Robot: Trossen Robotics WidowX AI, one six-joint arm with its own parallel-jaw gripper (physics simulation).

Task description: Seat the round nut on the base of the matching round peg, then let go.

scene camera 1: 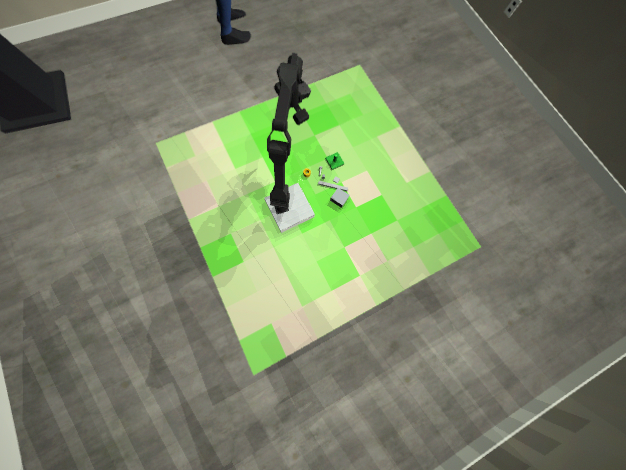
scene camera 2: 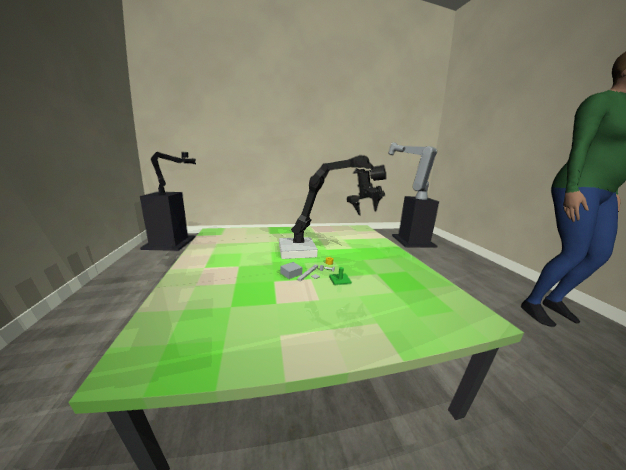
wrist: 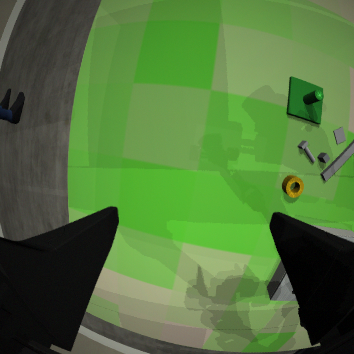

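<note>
The round nut, a small orange-yellow ring [scene camera 1: 306, 175] [scene camera 2: 329, 261] [wrist: 287, 186], lies flat on the table. The round peg [scene camera 1: 335, 158] [scene camera 2: 341, 273] [wrist: 314, 96] is green and stands upright on a square green base [scene camera 2: 346, 280] [wrist: 300, 90]. The nut is apart from this base, between it and the robot's white mount. My gripper [scene camera 2: 367, 211] [wrist: 197, 218] is open and empty, high above the table. In the wrist view the nut is beyond the right fingertip and the peg is farther up at the right. The fingertips are hard to make out in scene camera 1.
Near the nut and peg lie a grey bar [scene camera 1: 332, 185] [scene camera 2: 307, 273] [wrist: 337, 161], a small bolt-like piece [wrist: 307, 151], a tiny cube [wrist: 324, 157] and a flat tile [wrist: 339, 135]. A grey box [scene camera 1: 339, 197] [scene camera 2: 291, 270] stands near the white mount [scene camera 1: 298, 215] [scene camera 2: 298, 251].
</note>
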